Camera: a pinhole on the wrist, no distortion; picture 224 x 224 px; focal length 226.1 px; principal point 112.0 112.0 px. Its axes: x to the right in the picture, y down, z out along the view. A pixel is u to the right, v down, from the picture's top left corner.
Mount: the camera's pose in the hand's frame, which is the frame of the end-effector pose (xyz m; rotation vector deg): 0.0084 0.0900 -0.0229 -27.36 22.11 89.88
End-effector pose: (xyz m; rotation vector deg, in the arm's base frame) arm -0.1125 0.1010 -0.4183 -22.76 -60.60 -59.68
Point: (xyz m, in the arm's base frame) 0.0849 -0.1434 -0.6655
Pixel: behind the camera
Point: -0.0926 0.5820 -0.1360
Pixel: 82.6 100.9
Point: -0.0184 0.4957 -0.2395
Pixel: 117.8 122.2
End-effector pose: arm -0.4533 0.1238 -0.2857 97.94 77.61 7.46
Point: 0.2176 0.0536 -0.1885
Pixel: 183.2 33.9
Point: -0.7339 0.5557 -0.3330
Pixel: behind the camera
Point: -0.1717 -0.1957 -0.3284
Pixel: 28.7 181.7
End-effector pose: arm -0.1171 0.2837 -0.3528 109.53 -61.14 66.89
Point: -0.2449 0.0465 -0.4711
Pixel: 102.2 168.1
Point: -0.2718 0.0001 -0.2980
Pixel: 168.7 15.0
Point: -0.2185 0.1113 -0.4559
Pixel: 76.6 193.8
